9 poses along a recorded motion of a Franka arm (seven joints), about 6.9 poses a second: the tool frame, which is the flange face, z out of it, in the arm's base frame.
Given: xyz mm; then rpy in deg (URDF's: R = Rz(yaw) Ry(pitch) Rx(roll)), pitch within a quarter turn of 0, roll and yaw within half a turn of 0.
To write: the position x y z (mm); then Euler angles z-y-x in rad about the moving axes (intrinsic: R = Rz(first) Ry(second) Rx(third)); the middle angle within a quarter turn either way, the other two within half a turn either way. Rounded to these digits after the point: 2 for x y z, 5 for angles.
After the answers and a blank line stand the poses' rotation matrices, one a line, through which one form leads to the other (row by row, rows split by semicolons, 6 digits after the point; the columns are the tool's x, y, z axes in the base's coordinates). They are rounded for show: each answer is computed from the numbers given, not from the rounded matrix.
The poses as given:
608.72 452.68 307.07 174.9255 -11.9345 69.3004
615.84 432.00 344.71 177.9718 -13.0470 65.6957
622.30 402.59 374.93 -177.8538 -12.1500 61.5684
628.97 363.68 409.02 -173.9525 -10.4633 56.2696
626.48 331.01 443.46 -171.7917 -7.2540 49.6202
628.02 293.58 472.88 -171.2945 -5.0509 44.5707
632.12 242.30 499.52 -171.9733 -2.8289 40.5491
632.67 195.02 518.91 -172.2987 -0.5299 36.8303
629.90 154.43 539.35 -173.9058 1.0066 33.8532
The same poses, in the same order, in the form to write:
608.72 452.68 307.07 1.20952 -0.20830 3.05303
615.84 432.00 344.71 1.14661 -0.22771 3.10619
622.30 402.59 374.93 1.07457 -0.21206 -3.10413
628.97 363.68 409.02 0.98209 -0.18262 -3.03604
626.48 331.01 443.46 0.86604 -0.12661 -2.99833
628.02 293.58 472.88 0.77791 -0.08815 -2.98965
632.12 242.30 499.52 0.70772 -0.04937 -3.00150
632.67 195.02 518.91 0.64281 -0.00925 -3.00718
629.90 154.43 539.35 0.59085 0.01757 -3.03523

0.345828 0.925315 0.155550; 0.915226 -0.369193 0.161421; 0.206793 0.086539 -0.974550
0.400958 0.907513 0.125111; 0.887846 -0.418606 0.191047; 0.225750 0.034478 -0.973575
0.465444 0.882522 0.067205; 0.859688 -0.468844 0.202786; 0.210472 -0.036611 -0.976914
0.546052 0.837655 0.012664; 0.817830 -0.536284 0.208695; 0.181606 -0.103601 -0.977899
0.642666 0.765642 -0.027794; 0.755670 -0.627482 0.187697; 0.126268 -0.141630 -0.981834
0.709619 0.703197 -0.044223; 0.699064 -0.694826 0.168898; 0.088041 -0.150768 -0.984641
0.758923 0.648967 -0.053642; 0.649307 -0.747925 0.137872; 0.049354 -0.139464 -0.988996
0.800380 0.595032 -0.072995; 0.599421 -0.792452 0.112756; 0.009248 -0.134003 -0.990938
0.830339 0.552370 -0.073647; 0.556981 -0.826813 0.078434; -0.017568 -0.106147 -0.994195

